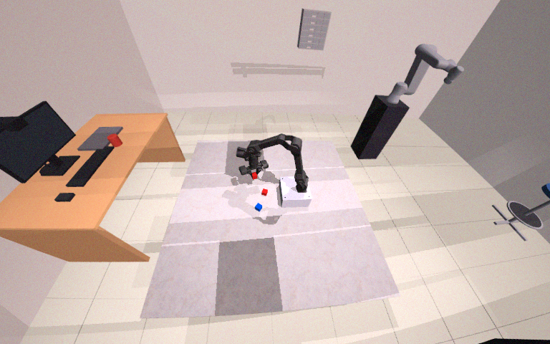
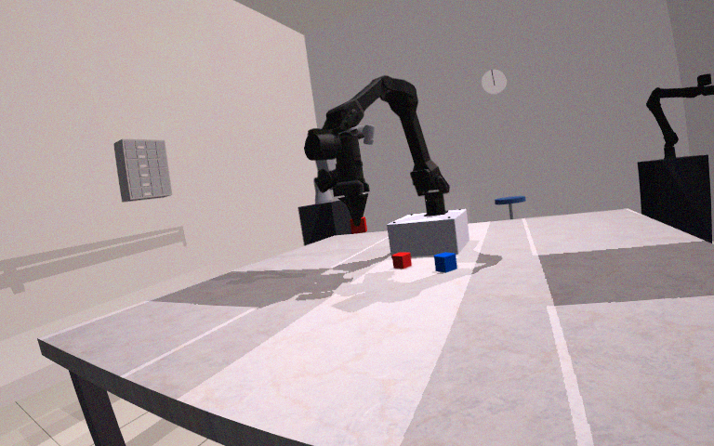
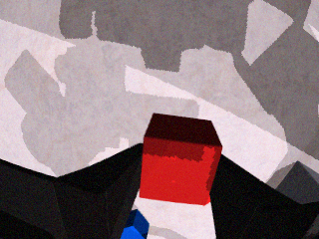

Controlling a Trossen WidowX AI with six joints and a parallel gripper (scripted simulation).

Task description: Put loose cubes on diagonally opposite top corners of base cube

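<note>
My gripper tip is 2 cm past the blue base cube, 19 cm to the right of it and 10 cm above it.
</note>
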